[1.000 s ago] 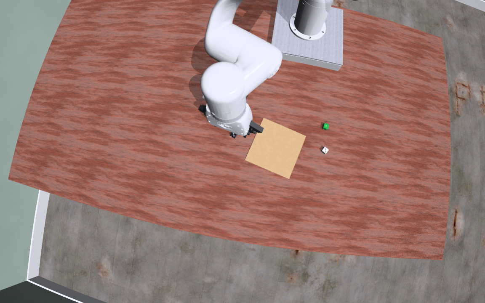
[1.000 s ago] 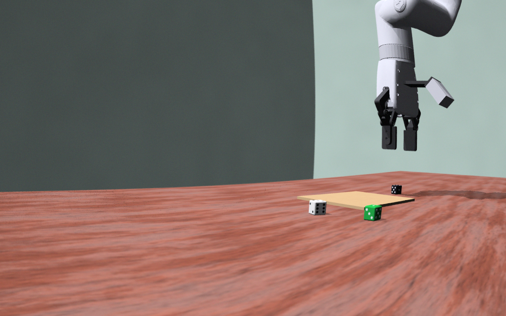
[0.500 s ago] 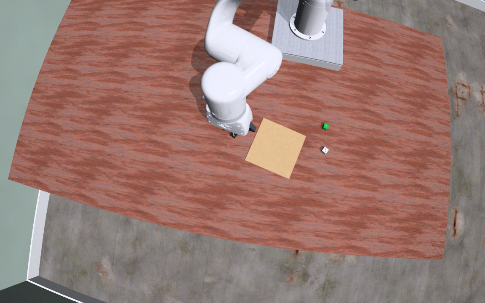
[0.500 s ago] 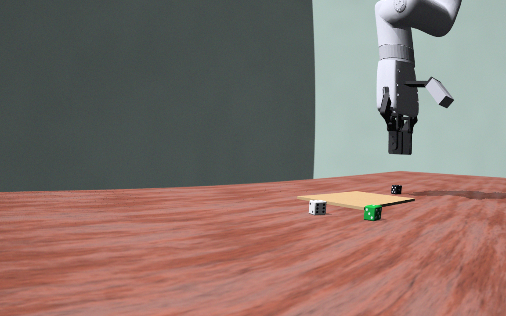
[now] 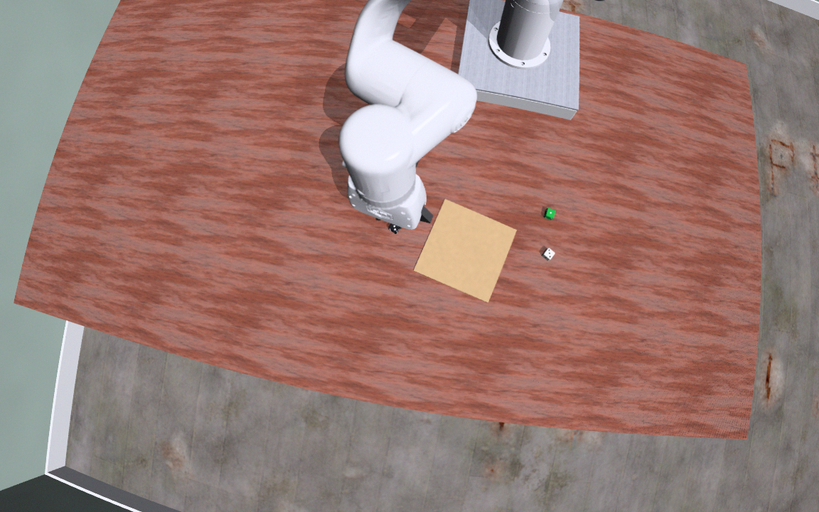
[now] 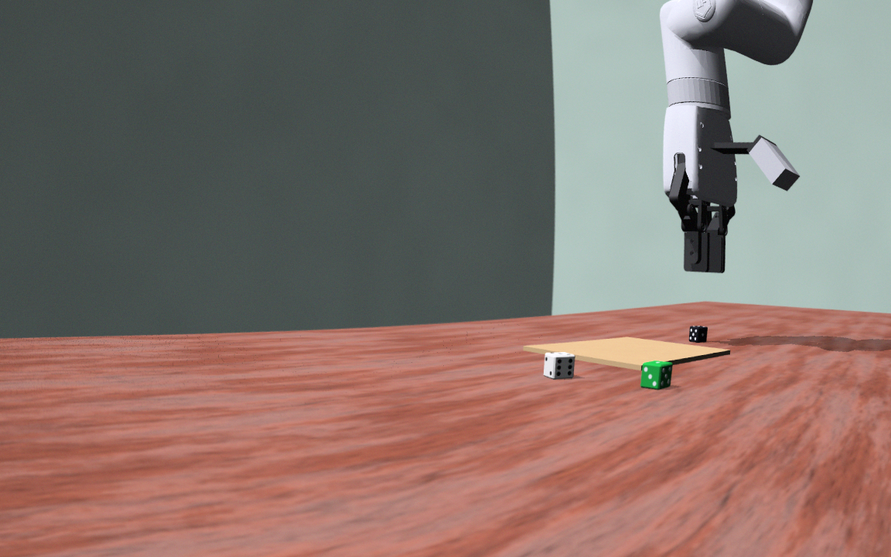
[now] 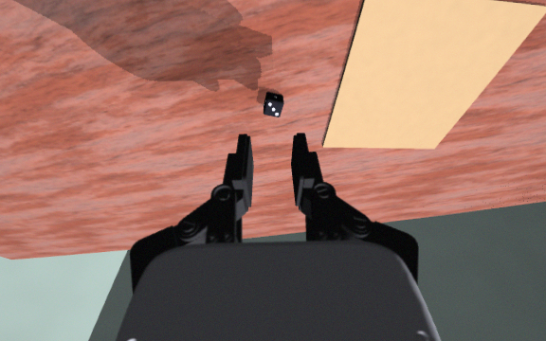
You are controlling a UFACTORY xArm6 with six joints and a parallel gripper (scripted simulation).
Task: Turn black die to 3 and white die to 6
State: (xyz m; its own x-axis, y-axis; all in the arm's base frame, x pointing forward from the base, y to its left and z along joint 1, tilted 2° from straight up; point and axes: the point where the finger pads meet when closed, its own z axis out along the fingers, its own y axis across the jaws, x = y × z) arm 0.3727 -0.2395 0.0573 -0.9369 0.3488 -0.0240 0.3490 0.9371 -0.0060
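My hand is 90 mm above the black die. The rest, counted from my hand: green die: 30 mm behind, 280 mm to the left, 90 mm below; white die: 50 mm ahead, 270 mm to the left, 90 mm below; tan mat: 40 mm ahead, 130 mm to the left, 90 mm below.
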